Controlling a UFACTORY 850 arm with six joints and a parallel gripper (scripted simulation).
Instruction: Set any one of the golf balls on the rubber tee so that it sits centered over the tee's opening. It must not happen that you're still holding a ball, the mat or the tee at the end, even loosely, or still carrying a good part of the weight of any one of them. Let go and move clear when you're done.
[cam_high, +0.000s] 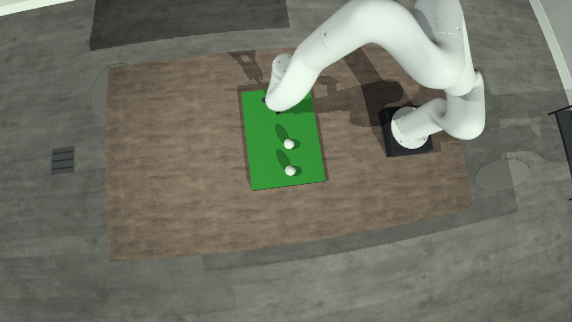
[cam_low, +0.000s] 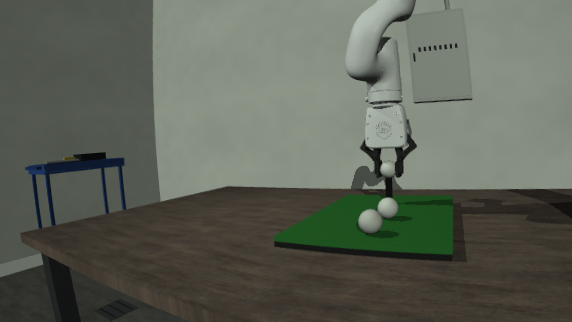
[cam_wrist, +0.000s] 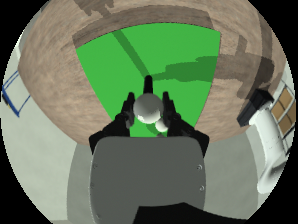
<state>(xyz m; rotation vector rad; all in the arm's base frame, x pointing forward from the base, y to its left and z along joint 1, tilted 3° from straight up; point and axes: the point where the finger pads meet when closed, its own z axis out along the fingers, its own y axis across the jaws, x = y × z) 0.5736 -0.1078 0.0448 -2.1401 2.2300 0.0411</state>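
My hand is right at the white golf ball.
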